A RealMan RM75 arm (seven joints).
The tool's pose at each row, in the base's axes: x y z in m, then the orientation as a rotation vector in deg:
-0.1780, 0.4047, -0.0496, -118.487, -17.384, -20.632
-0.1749, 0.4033, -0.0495, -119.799, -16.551, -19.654
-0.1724, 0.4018, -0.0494, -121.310, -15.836, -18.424
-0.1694, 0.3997, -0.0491, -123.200, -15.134, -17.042
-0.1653, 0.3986, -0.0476, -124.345, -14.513, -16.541
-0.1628, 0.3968, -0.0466, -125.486, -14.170, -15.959
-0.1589, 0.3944, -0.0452, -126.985, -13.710, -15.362
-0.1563, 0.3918, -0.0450, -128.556, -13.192, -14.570
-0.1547, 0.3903, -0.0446, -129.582, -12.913, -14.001
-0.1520, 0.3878, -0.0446, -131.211, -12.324, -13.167
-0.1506, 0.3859, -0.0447, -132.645, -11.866, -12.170
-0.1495, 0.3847, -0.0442, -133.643, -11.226, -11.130
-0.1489, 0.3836, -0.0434, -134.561, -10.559, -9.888
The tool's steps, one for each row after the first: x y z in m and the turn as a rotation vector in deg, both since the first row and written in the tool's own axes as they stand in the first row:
0.0028, 0.0017, -0.0009, -1.113, -0.594, 1.005
0.0051, 0.0033, -0.0019, -2.377, -1.448, 2.020
0.0078, 0.0051, -0.0035, -3.996, -2.482, 3.073
0.0121, 0.0059, -0.0046, -5.053, -2.798, 3.701
0.0146, 0.0069, -0.0063, -6.082, -3.280, 4.162
0.0186, 0.0084, -0.0086, -7.468, -3.793, 4.699
0.0209, 0.0104, -0.0106, -8.899, -4.426, 5.345
0.0224, 0.0114, -0.0119, -9.825, -4.896, 5.741
0.0248, 0.0136, -0.0137, -11.322, -5.534, 6.435
0.0259, 0.0151, -0.0151, -12.601, -6.293, 7.100
0.0270, 0.0157, -0.0162, -13.468, -6.924, 7.915
0.0278, 0.0158, -0.0175, -14.237, -7.662, 8.825

